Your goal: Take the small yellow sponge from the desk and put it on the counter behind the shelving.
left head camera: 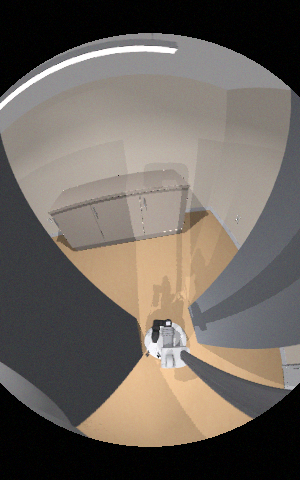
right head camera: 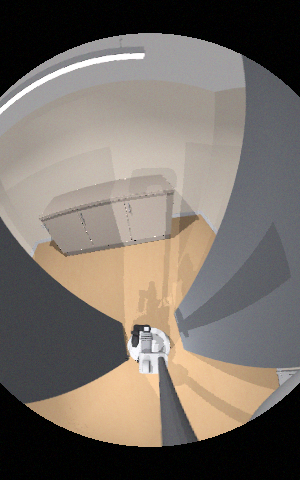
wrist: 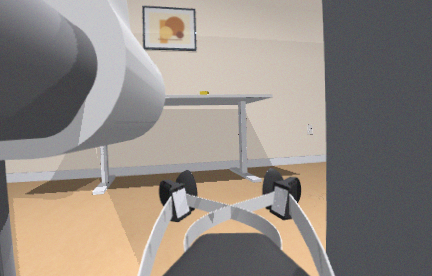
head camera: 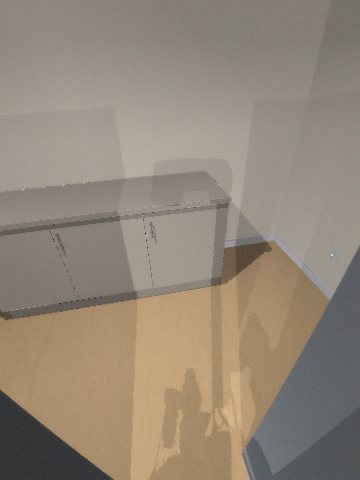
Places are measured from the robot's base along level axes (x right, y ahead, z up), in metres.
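Pixels of known places: gripper, fingertip midpoint: (left head camera: 152, 357) (right head camera: 132, 361) (wrist: 229, 185).
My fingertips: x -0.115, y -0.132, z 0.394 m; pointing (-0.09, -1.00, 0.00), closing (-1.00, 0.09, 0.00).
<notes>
Behind a point stands the place of what it marks.
A small yellow sponge (wrist: 204, 93) {x -0.126, y -2.155, z 0.718 m} lies on the white desk (wrist: 220, 100) {x -0.264, y -2.265, z 0.667 m}, seen at a distance in the wrist view. My gripper (wrist: 229, 185) {x -0.115, y -0.132, z 0.394 m} is open, with nothing between its fingertips; it is well short of the desk and lower in that view. The counter (head camera: 170, 187) {x -0.076, y 1.712, z 0.882 m} (left head camera: 160, 179) {x 0.003, y 1.636, z 0.882 m} (right head camera: 145, 185) {x 0.000, y 1.622, z 0.882 m} is a low grey-beige cabinet with a bare-looking top against the wall ahead. Two dark shelving panels, a left one (left head camera: 65, 320) {x -0.289, y 0.092, z 1.245 m} (right head camera: 55, 320) {x -0.291, y 0.100, z 1.106 m} and a right one (head camera: 320, 360) {x 0.287, y 0.328, z 1.043 m} (left head camera: 250, 300) {x 0.319, y 0.160, z 1.046 m} (right head camera: 240, 310) {x 0.324, y 0.130, z 1.169 m}, stand on either side of the robot's base (left head camera: 165, 342) (right head camera: 149, 345).
The gap between the two panels is narrow around the base, and floor opens out between them and the counter. In the wrist view a dark panel (wrist: 377, 140) {x -0.250, y -0.117, z 0.431 m} fills the right side. A framed picture (wrist: 170, 28) {x 0.197, y -2.739, z 1.470 m} hangs above the desk.
</notes>
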